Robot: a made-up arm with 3 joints. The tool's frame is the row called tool. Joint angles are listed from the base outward.
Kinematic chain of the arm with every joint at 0, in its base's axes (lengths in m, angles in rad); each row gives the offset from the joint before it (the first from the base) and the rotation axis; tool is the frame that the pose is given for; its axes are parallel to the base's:
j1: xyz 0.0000 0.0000 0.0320 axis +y
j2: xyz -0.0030 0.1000 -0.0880 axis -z
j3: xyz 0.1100 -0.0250 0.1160 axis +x
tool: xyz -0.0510 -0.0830 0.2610
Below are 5 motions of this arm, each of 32 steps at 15 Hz.
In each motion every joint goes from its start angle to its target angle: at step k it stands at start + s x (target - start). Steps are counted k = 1, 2, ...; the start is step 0. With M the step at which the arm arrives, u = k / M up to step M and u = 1 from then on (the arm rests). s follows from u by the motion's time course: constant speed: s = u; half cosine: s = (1 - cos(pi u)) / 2; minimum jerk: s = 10 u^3 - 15 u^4 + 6 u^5.
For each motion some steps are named. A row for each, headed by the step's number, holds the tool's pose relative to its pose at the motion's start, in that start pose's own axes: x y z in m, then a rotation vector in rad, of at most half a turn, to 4 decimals.
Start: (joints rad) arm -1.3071 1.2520 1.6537
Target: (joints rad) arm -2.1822 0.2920 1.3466
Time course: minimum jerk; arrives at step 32
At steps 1, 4, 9, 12, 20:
1: 0.0001 0.0000 0.0000 0.0002 0.0003 0.0001
4: 0.0046 -0.0023 -0.0013 0.0084 0.0157 0.0033
9: 0.0401 -0.0179 -0.0139 0.0703 0.1360 0.0375
12: 0.0786 -0.0295 -0.0332 0.1334 0.2666 0.0944
20: 0.1853 -0.0123 -0.1191 0.2972 0.6553 0.4158

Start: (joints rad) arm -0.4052 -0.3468 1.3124
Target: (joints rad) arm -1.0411 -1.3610 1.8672
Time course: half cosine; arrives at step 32
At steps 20, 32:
20: 0.1738 0.0500 -0.1145 0.0764 0.6629 0.3877
32: 0.2093 0.0857 -0.1920 0.0015 0.9752 0.4122

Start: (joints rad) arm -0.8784 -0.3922 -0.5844
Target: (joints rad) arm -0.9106 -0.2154 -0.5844
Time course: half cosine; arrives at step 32
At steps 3, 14, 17, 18, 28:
3: 0.0000 -0.0001 -0.0001 -0.0003 0.0016 -0.0035
14: -0.0001 -0.0027 -0.0012 -0.0045 0.0291 -0.0660
17: -0.0002 -0.0037 -0.0017 -0.0060 0.0397 -0.0901
18: -0.0003 -0.0040 -0.0018 -0.0064 0.0431 -0.0981
28: -0.0008 -0.0067 -0.0030 -0.0094 0.0692 -0.1581

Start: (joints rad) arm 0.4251 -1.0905 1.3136
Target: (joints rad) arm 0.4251 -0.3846 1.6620
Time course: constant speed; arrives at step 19
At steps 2, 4, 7, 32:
2: -0.0223 -0.0104 0.0002 0.0367 -0.0722 -0.0176
4: -0.0446 -0.0203 -0.0015 0.0732 -0.1450 -0.0325
7: -0.0777 -0.0341 -0.0077 0.1276 -0.2554 -0.0499
32: -0.1940 -0.0770 -0.0711 0.3338 -0.7069 -0.0588

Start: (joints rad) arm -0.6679 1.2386 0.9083
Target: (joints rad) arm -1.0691 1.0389 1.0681
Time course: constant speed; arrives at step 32
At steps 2, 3, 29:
2: 0.0026 -0.0088 -0.0031 0.0336 0.0048 0.0142
3: 0.0039 -0.0131 -0.0048 0.0504 0.0072 0.0214
29: 0.0468 -0.1048 -0.0690 0.4762 0.0659 0.2248

